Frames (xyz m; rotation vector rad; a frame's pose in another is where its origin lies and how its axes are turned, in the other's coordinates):
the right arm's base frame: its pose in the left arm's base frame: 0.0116 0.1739 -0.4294 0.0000 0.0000 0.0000
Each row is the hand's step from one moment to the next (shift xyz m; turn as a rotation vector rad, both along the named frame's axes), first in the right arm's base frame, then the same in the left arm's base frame.
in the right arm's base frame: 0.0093 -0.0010 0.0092 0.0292 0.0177 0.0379
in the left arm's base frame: 0.0093 -0.0010 0.0092 0.0292 0.0177 0.0379
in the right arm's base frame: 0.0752 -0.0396 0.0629 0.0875 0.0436 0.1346
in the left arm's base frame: 0.0752 -0.0396 0.0629 0.0875 0.0436 0.1346
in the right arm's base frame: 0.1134 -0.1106 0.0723 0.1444 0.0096 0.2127
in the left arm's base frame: 0.1134 -0.1106 0.0723 0.1444 0.0096 0.2127
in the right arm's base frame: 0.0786 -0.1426 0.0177 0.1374 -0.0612 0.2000
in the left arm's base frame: 0.0786 -0.1426 0.0177 0.1374 -0.0612 0.2000
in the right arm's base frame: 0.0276 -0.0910 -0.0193 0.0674 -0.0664 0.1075
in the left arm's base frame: 0.0276 -0.0910 -0.0193 0.0674 -0.0664 0.1075
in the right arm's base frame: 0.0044 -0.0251 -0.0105 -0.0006 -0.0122 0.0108
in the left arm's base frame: 0.0044 -0.0251 -0.0105 -0.0006 -0.0122 0.0108
